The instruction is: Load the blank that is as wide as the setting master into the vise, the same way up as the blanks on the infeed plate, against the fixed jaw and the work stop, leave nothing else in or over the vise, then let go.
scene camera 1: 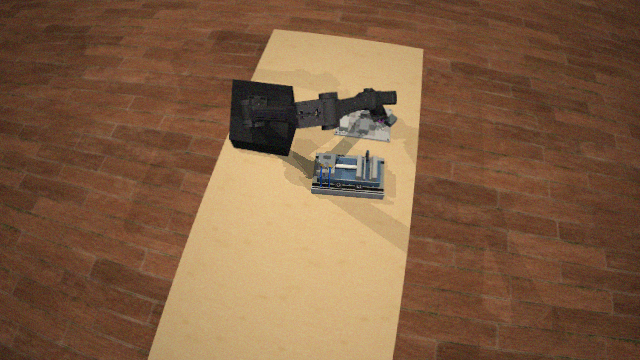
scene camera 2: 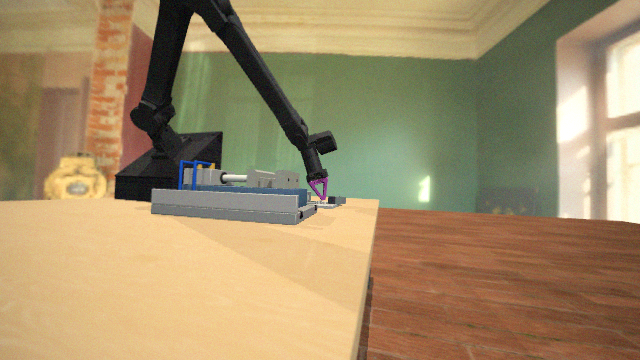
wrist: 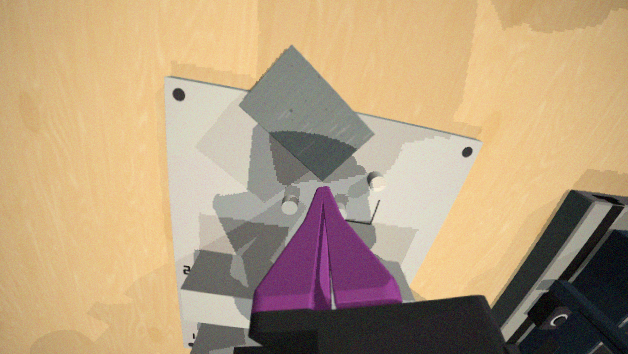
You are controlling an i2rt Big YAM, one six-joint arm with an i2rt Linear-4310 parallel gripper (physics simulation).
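Frame: origin at the arm's base, x ahead, y right, z down, level; centimetres.
Seen in the pictures: gripper, between the fingertips: [scene camera 1: 381, 122] [scene camera 2: 323, 200] [wrist: 324, 193]; arm's base, origin of its link: [scene camera 2: 173, 149].
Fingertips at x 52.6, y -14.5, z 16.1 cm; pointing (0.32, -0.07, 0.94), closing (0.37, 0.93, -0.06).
Offsets run from my fingertips to a thing's top centre. "*": to the spot under its first point.
My gripper [scene camera 1: 381, 121] [scene camera 2: 323, 199] [wrist: 324, 193] is shut, its purple fingertips together and empty, low over the infeed plate @(dy -0.1, dx -8.0, dz +1.1 cm) [scene camera 1: 370, 136] [scene camera 2: 327, 205] [wrist: 435, 170]. A dark grey blank @(dy -1.9, dx +4.4, dz -1.4 cm) [scene camera 1: 393, 119] [scene camera 2: 337, 200] [wrist: 306, 97] is just beyond the tips in the wrist view, turned diagonally and reaching past the plate's far edge; whether it lies flat I cannot tell. Other grey blocks on the plate are mostly hidden by the gripper and mixed with shadows. The vise @(dy +29.7, dx -10.9, dz -8.0 cm) [scene camera 1: 350, 175] [scene camera 2: 230, 202] [wrist: 595, 280] stands beside the plate. I cannot pick out the setting master.
Short round pins [wrist: 290, 206] [wrist: 377, 181] stand up from the plate near the fingers. Blue upright frames @(* dy +35.3, dx -20.0, dz -3.9 cm) [scene camera 1: 325, 178] [scene camera 2: 187, 175] stand at the vise's end nearer the arm's black base [scene camera 1: 262, 117] [scene camera 2: 167, 165]. The table's edge [scene camera 1: 416, 165] runs beyond the plate and vise.
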